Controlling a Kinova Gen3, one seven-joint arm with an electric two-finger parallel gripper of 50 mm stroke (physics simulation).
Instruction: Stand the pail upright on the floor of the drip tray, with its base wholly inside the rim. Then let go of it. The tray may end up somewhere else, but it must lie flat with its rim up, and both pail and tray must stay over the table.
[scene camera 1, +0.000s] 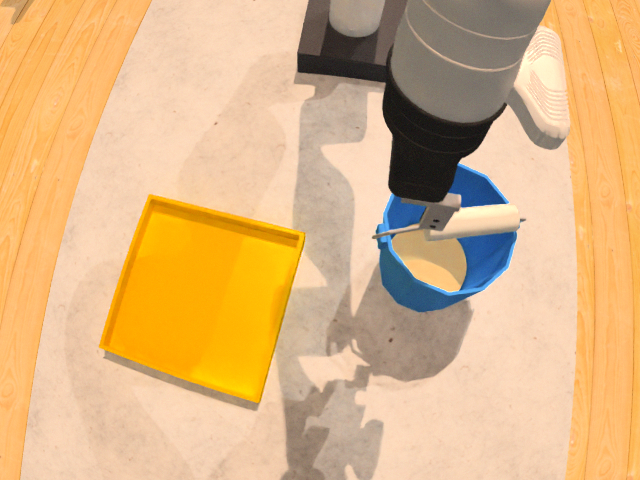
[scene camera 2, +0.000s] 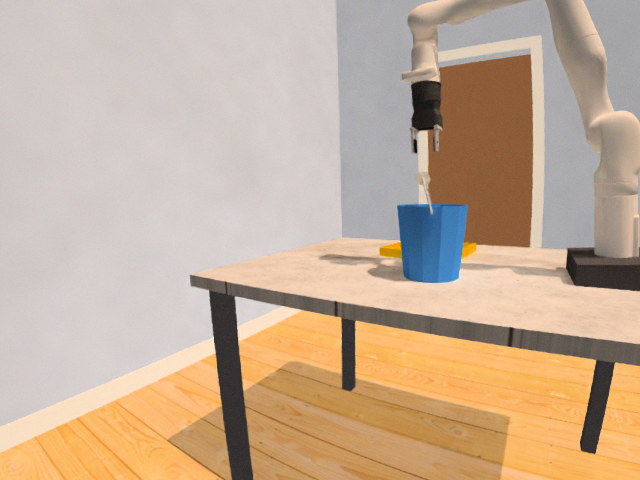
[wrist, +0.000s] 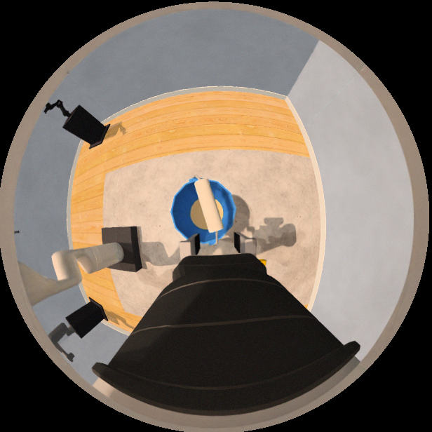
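Pixels of known places: gripper, fingertip midpoint: (scene camera 1: 432, 195) (scene camera 2: 425, 152); arm's base at its link origin: (scene camera 1: 354, 18) (scene camera 2: 615, 253).
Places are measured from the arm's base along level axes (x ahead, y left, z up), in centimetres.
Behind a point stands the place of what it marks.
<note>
A blue pail (scene camera 1: 429, 291) @[y 19.6, x 48.1, z 9.8 cm] (scene camera 2: 433, 242) @[y 27.3, x 36.8, z 3.5 cm] (wrist: 182, 212) stands upright on the table, apart from the tray. Its wire handle stands up over the opening and carries a thick cream grip (scene camera 1: 478, 222) @[y 21.7, x 42.5, z 19.3 cm] (scene camera 2: 423, 178) @[y 26.5, x 39.7, z 17.8 cm] (wrist: 208, 205). The yellow drip tray (scene camera 1: 206, 294) @[y -8.7, x 52.6, z -5.6 cm] (scene camera 2: 390, 250) @[y 3.0, x 61.4, z -3.9 cm] lies flat with its rim up, left of the pail in scene camera 1 and partly hidden behind it in scene camera 2. My gripper (scene camera 2: 425, 150) @[y 15.6, x 44.0, z 25.0 cm] (wrist: 216, 240) points down, open and empty, above the handle grip with a gap. In scene camera 1 its fingertips are largely hidden by the gripper body.
The arm's dark base block (scene camera 1: 336, 64) @[y -0.6, x 10.1, z -2.4 cm] (scene camera 2: 602, 273) @[y 11.8, x 3.0, z -2.7 cm] (wrist: 131, 255) stands on the table (scene camera 1: 206, 129) @[y -18.5, x 26.5, z -6.0 cm] (scene camera 2: 310, 279) @[y 39.7, x 63.0, z -6.0 cm] behind the pail and tray in scene camera 1. The near table edge (scene camera 2: 413, 322) @[y 47.3, x 31.9, z -7.7 cm] shows in front of the pail in scene camera 2.
</note>
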